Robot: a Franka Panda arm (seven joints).
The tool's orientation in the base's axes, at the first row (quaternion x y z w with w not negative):
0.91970 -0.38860 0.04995 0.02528
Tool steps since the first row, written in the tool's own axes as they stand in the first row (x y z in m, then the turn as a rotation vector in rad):
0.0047 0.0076 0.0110 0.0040 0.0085 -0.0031
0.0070 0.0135 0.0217 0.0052 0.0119 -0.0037
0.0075 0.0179 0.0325 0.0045 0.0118 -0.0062
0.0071 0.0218 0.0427 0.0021 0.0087 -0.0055
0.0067 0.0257 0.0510 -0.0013 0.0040 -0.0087
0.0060 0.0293 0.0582 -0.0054 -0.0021 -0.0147
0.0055 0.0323 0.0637 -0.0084 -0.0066 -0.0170
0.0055 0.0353 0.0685 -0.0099 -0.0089 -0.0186
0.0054 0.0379 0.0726 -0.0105 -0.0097 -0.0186
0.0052 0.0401 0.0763 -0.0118 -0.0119 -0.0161
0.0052 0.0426 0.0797 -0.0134 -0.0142 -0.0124
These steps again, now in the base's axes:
-0.0014 -0.0096 -0.0103 -0.0035 -0.0085 0.0036
-0.0033 -0.0162 -0.0207 -0.0052 -0.0117 0.0043
-0.0053 -0.0206 -0.0313 -0.0058 -0.0109 0.0068
-0.0076 -0.0239 -0.0415 -0.0052 -0.0071 0.0058
-0.0101 -0.0270 -0.0497 -0.0044 -0.0011 0.0085
-0.0127 -0.0297 -0.0569 -0.0033 0.0066 0.0140
-0.0148 -0.0319 -0.0624 -0.0023 0.0120 0.0159
-0.0166 -0.0344 -0.0672 -0.0018 0.0148 0.0173
-0.0182 -0.0364 -0.0713 -0.0017 0.0158 0.0172
-0.0196 -0.0382 -0.0749 -0.0008 0.0181 0.0146
-0.0212 -0.0402 -0.0783 0.0000 0.0205 0.0107

